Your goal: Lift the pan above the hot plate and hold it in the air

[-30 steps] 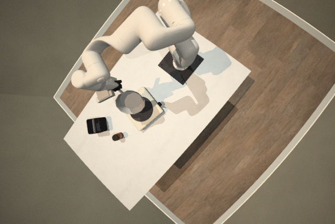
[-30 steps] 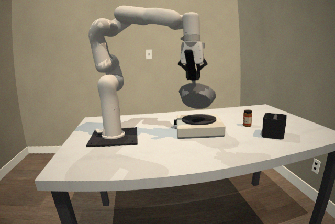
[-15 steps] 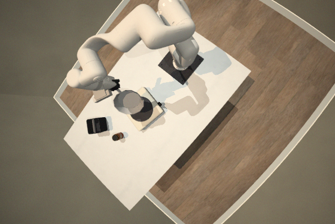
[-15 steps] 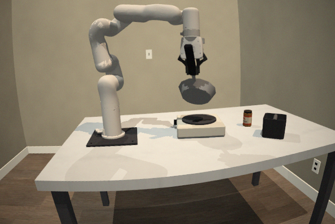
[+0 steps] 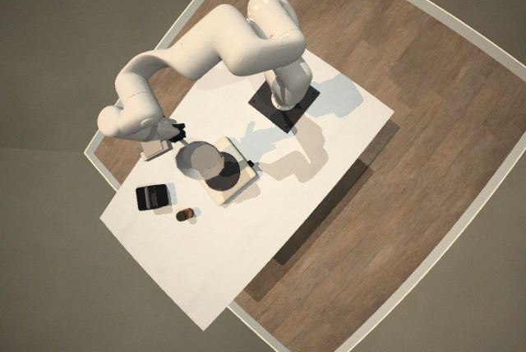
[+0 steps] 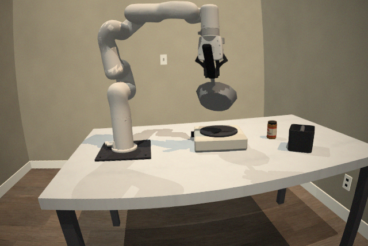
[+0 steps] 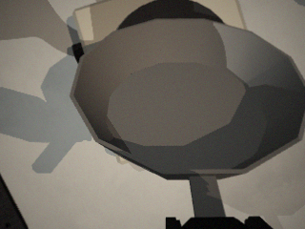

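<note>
My hand is 2 cm short of the grey pan, 4 cm to the right of it and 7 cm above it. Round my hand: black box (41 cm ahead, 10 cm to the right, 30 cm below); hot plate (5 cm ahead, 13 cm to the left, 32 cm below); brown jar (36 cm ahead, 9 cm to the left, 31 cm below).
</note>
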